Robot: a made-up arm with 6 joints. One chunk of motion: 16 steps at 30 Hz.
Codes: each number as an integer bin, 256 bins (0 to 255) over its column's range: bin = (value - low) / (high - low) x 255, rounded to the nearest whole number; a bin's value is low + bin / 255 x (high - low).
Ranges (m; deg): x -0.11..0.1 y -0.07..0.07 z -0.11..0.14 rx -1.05..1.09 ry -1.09..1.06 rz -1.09..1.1
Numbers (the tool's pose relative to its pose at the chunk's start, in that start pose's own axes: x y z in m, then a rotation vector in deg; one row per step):
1: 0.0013 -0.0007 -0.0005 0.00 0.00 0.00
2: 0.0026 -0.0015 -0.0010 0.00 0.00 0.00
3: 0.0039 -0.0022 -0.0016 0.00 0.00 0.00
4: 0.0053 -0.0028 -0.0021 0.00 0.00 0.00
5: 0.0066 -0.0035 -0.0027 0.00 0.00 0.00
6: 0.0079 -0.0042 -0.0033 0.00 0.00 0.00
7: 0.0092 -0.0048 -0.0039 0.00 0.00 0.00
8: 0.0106 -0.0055 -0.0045 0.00 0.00 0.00
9: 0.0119 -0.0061 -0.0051 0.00 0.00 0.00
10: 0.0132 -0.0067 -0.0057 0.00 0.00 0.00
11: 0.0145 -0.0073 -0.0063 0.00 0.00 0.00
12: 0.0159 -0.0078 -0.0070 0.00 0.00 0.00
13: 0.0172 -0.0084 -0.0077 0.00 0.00 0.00
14: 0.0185 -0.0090 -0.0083 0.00 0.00 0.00
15: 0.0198 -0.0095 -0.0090 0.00 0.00 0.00
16: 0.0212 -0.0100 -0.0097 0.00 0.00 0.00
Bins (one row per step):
1: 135 126 112 125 129 127
2: 137 125 111 125 129 127
3: 138 123 111 125 129 127
4: 140 122 110 125 129 127
5: 142 121 109 125 129 127
6: 143 120 109 125 129 127
7: 145 119 108 125 129 127
8: 146 117 108 125 129 127
9: 148 116 107 125 129 127
10: 150 115 106 125 129 127
11: 151 114 106 125 129 127
12: 153 113 105 125 129 127
13: 154 112 104 125 129 127
14: 156 111 104 125 129 127
15: 158 110 103 125 129 127
16: 159 109 102 125 129 127

